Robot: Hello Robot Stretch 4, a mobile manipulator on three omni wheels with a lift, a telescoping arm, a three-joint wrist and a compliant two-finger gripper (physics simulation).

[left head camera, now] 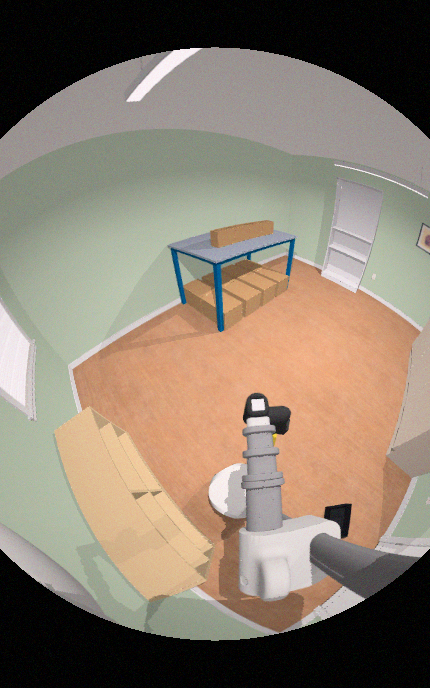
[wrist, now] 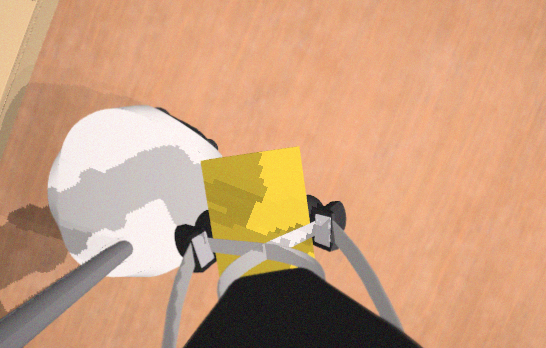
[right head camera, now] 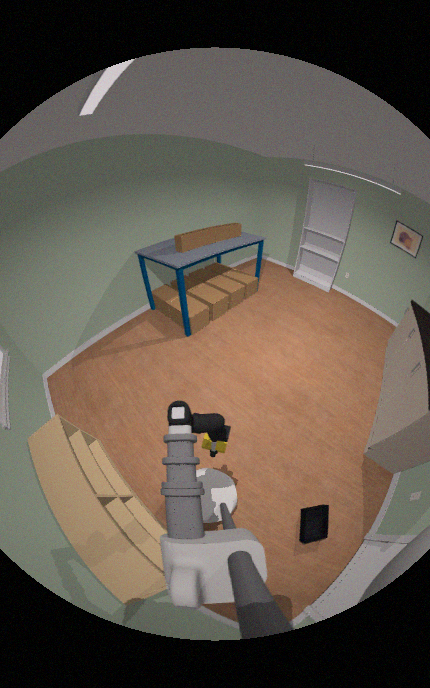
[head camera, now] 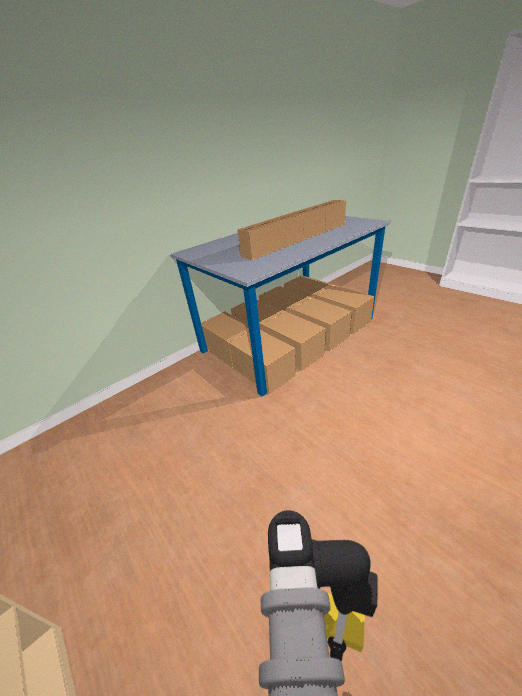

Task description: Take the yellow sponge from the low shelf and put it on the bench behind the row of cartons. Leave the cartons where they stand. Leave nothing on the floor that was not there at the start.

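Where they show: gripper, fingertip midpoint: (wrist: 260,221) (right head camera: 215,444); robot's base at its link origin: (left head camera: 237,489) (wrist: 156,186) (right head camera: 207,494).
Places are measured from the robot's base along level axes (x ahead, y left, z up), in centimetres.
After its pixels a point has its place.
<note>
The yellow sponge (head camera: 353,630) {x 24.6, y -10.9, z 73.4 cm} (right head camera: 207,440) {x 27.8, y -5.6, z 73.4 cm} (wrist: 280,185) {x 29.3, y -6.3, z 73.4 cm} is held between the two fingertips of my gripper (wrist: 260,221) {x 26.8, y -8.7, z 68.7 cm}, which is shut on it above the floor. In the left head camera view a sliver of the sponge (left head camera: 274,439) {x 24.8, y -12.6, z 73.4 cm} shows beside the arm. The bench (head camera: 196,254) {x 224.5, y 50.0, z 88.6 cm} (left head camera: 190,246) {x 211.8, y 39.2, z 88.6 cm} (right head camera: 157,250) {x 217.4, y 38.2, z 88.6 cm} has a grey top and blue legs and stands ahead, apart from my gripper. The row of cartons (head camera: 292,227) {x 225.4, y -20.3, z 100.3 cm} (left head camera: 242,233) {x 224.9, y -19.7, z 97.3 cm} (right head camera: 208,236) {x 225.7, y -20.5, z 97.8 cm} stands along the bench top. The strip of bench top behind the row is mostly hidden by the cartons.
Larger boxes (head camera: 294,331) {x 210.4, y -17.9, z 24.3 cm} (left head camera: 243,294) {x 204.9, y -19.5, z 24.2 cm} (right head camera: 207,298) {x 204.4, y -15.9, z 24.3 cm} stand under the bench. A low wooden shelf unit (left head camera: 96,487) {x -6.2, y 76.7, z 58.2 cm} (right head camera: 65,487) {x -3.2, y 77.2, z 58.2 cm} is at the left. A tall white shelf unit (head camera: 477,222) {x 317.7, y -212.1, z 64.8 cm} stands at the far right. A black object (right head camera: 314,523) {x -46.8, y -79.4, z -2.5 cm} lies on the floor. A grey cabinet (right head camera: 395,405) {x 22.6, y -166.1, z 41.2 cm} is at the right.
</note>
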